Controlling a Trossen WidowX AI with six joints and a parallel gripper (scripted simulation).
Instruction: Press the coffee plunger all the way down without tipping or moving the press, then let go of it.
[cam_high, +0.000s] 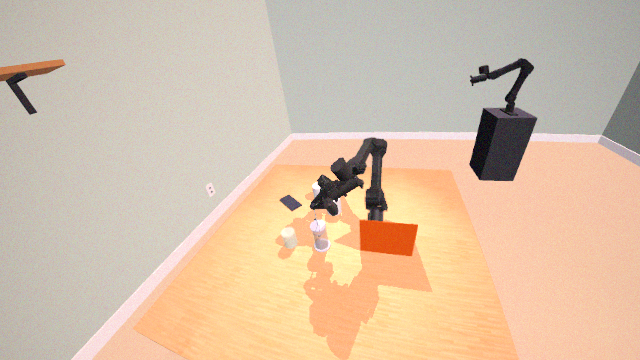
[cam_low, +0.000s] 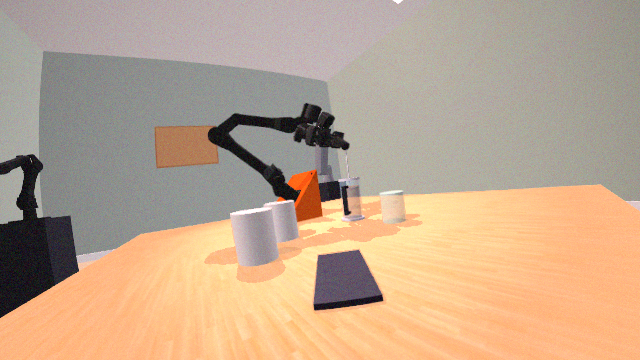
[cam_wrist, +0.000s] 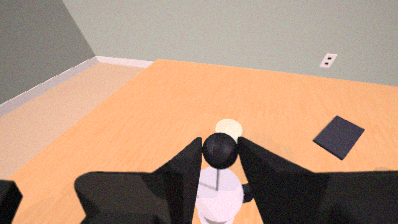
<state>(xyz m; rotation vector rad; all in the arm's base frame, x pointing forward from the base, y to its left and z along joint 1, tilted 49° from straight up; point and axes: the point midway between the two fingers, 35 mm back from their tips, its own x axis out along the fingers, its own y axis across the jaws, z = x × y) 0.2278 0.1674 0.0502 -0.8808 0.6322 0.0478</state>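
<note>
The coffee press is 12 cm below my gripper tip and 2 cm to the right of it.
</note>
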